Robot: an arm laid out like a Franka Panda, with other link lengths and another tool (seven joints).
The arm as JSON. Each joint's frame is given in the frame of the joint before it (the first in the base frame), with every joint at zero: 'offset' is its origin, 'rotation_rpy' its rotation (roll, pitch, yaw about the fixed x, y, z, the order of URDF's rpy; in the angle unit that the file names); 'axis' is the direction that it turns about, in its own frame. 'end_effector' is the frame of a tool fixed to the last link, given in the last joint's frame.
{
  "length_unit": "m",
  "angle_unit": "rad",
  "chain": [
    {
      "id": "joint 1",
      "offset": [
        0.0,
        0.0,
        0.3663
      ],
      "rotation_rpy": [
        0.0,
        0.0,
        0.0
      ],
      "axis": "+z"
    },
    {
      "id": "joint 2",
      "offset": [
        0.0,
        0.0,
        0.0
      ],
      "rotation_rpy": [
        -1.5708,
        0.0,
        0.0
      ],
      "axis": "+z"
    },
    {
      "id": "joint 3",
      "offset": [
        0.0,
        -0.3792,
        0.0
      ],
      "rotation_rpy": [
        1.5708,
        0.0,
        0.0
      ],
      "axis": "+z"
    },
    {
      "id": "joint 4",
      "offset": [
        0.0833,
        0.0,
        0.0
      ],
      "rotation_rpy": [
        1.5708,
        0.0,
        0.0
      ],
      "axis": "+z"
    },
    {
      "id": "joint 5",
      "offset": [
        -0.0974,
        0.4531,
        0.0
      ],
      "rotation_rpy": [
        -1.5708,
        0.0,
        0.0
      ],
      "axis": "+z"
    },
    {
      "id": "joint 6",
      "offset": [
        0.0,
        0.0,
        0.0
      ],
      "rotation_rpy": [
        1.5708,
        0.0,
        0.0
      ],
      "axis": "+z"
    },
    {
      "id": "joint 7",
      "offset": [
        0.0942,
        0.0,
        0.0
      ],
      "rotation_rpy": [
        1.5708,
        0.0,
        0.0
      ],
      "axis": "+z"
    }
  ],
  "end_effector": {
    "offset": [
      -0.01,
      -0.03,
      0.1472
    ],
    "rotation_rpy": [
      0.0,
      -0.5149,
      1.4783
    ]
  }
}
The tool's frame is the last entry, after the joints.
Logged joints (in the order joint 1, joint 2, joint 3, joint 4, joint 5, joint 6, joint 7), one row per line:
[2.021 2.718 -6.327 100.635 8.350 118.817 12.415]
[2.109 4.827 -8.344 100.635 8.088 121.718 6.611]
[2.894 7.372 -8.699 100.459 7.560 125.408 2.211]
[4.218 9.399 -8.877 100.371 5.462 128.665 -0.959]
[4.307 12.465 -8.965 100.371 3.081 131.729 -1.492]
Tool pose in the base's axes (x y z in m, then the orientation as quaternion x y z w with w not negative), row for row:
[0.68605 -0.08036 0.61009 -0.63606 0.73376 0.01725 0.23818]
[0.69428 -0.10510 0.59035 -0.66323 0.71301 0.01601 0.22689]
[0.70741 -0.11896 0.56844 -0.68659 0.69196 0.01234 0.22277]
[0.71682 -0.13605 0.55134 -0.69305 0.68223 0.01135 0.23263]
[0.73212 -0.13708 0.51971 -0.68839 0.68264 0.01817 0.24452]
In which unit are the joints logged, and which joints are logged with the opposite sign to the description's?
The joints are logged in degrees. Opposite sign: joint 1, joint 4, joint 5.
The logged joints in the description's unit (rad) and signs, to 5 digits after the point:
[-0.03527 0.04744 -0.11043 -1.75641 -0.14573 2.07375 0.21668]
[-0.03681 0.08425 -0.14563 -1.75641 -0.14116 2.12438 0.11538]
[-0.05051 0.12867 -0.15183 -1.75334 -0.13195 2.18878 0.03859]
[-0.07362 0.16404 -0.15493 -1.75180 -0.09533 2.24563 -0.01674]
[-0.07517 0.21756 -0.15647 -1.75180 -0.05377 2.29910 -0.02604]

